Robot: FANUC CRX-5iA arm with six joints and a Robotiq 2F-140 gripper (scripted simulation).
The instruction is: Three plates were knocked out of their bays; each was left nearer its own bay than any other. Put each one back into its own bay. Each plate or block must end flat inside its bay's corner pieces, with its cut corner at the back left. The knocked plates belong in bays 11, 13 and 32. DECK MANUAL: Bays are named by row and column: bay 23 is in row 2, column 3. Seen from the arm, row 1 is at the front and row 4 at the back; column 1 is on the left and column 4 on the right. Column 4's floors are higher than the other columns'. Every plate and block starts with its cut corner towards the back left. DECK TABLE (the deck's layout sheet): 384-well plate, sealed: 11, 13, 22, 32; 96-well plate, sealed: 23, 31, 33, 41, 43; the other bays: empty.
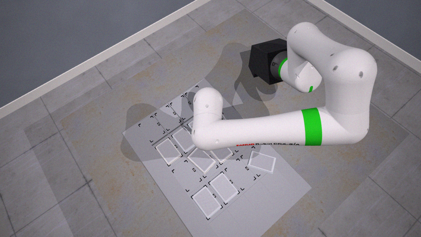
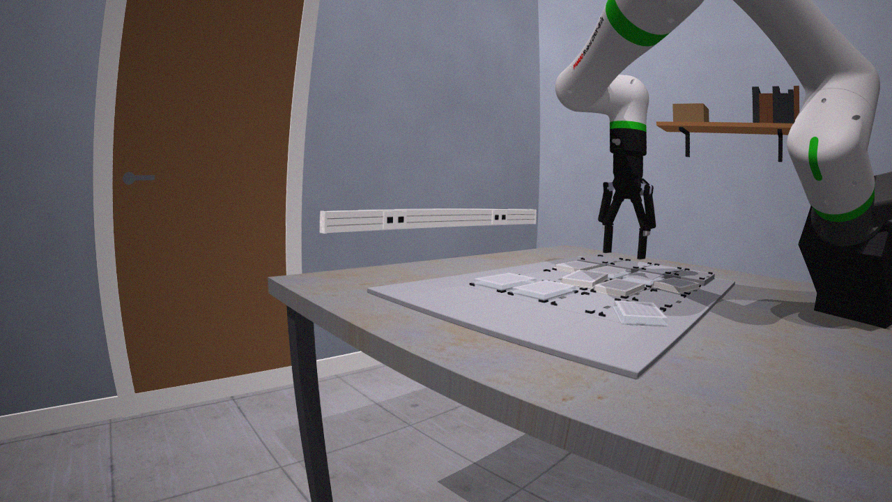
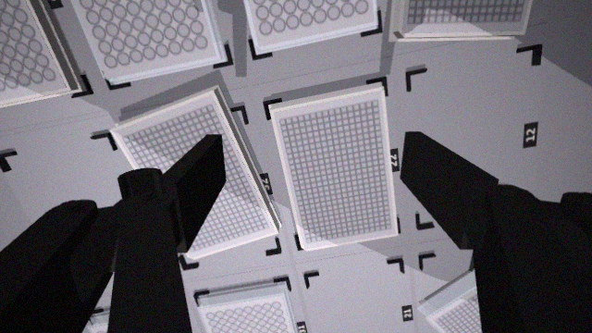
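Right now the plate is 120 mm to the right of my hand, 100 mm behind it and 90 mm below it.
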